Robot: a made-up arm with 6 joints. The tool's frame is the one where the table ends. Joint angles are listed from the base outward.
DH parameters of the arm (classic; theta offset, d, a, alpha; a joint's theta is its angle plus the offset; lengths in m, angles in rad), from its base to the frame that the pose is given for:
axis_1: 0 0.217 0 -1.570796
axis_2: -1.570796 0 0.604 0
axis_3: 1.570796 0.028 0 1.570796
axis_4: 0 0.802 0 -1.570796
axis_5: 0 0 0 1.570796
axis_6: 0 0.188 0 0
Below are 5 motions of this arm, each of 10 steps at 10 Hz.
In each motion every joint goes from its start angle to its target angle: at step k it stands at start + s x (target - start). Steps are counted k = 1, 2, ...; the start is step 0. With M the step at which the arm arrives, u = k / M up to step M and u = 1 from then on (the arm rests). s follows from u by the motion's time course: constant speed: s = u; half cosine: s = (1 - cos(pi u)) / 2; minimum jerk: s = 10 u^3 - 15 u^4 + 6 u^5.
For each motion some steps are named. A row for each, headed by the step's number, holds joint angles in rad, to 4 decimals.
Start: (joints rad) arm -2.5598 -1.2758 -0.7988 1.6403 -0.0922 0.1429
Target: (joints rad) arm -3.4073 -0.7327 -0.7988 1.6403 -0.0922 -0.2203
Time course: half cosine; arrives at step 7
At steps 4, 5, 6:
4: -3.0778 -0.9438 -0.7988 1.6403 -0.0922 -0.0791
5: -3.2478 -0.8349 -0.7988 1.6403 -0.0922 -0.1519
6: -3.3653 -0.7596 -0.7988 1.6403 -0.0922 -0.2023

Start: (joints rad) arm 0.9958 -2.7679 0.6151 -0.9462 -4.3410 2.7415
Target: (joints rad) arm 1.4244 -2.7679 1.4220 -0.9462 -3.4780 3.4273
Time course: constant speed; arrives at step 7
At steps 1, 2, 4, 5, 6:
1: 1.0570 -2.7679 0.7304 -0.9462 -4.2177 2.8395
2: 1.1183 -2.7679 0.8456 -0.9462 -4.0944 2.9374
4: 1.2407 -2.7679 1.0762 -0.9462 -3.8479 3.1334
5: 1.3019 -2.7679 1.1915 -0.9462 -3.7246 3.2314
6: 1.3632 -2.7679 1.3067 -0.9462 -3.6013 3.3293

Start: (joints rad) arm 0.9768 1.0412 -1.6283 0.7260 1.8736 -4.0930
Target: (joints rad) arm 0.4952 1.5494 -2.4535 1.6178 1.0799 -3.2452
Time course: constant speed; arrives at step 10
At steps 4, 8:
4: 0.7842 1.2445 -1.9584 1.0827 1.5561 -3.7539
8: 0.5915 1.4478 -2.2885 1.4394 1.2386 -3.4148

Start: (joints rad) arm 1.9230 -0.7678 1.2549 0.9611 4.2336 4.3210
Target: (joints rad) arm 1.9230 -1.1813 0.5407 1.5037 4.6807 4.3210
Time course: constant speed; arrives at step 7
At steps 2, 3, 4, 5, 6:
2: 1.9230 -0.8859 1.0508 1.1161 4.3613 4.3210
3: 1.9230 -0.9450 0.9488 1.1936 4.4252 4.3210
4: 1.9230 -1.0041 0.8468 1.2712 4.4891 4.3210
5: 1.9230 -1.0632 0.7448 1.3487 4.5530 4.3210
6: 1.9230 -1.1222 0.6427 1.4262 4.6168 4.3210

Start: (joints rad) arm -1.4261 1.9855 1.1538 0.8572 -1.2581 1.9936
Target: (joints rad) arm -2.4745 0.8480 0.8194 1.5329 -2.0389 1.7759
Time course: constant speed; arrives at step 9
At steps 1, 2, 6, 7, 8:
1: -1.5426 1.8591 1.1166 0.9323 -1.3449 1.9694
2: -1.6591 1.7327 1.0795 1.0074 -1.4316 1.9452
6: -2.1250 1.2272 0.9309 1.3077 -1.7786 1.8485
7: -2.2415 1.1008 0.8937 1.3827 -1.8654 1.8243
8: -2.3580 0.9744 0.8566 1.4578 -1.9521 1.8001

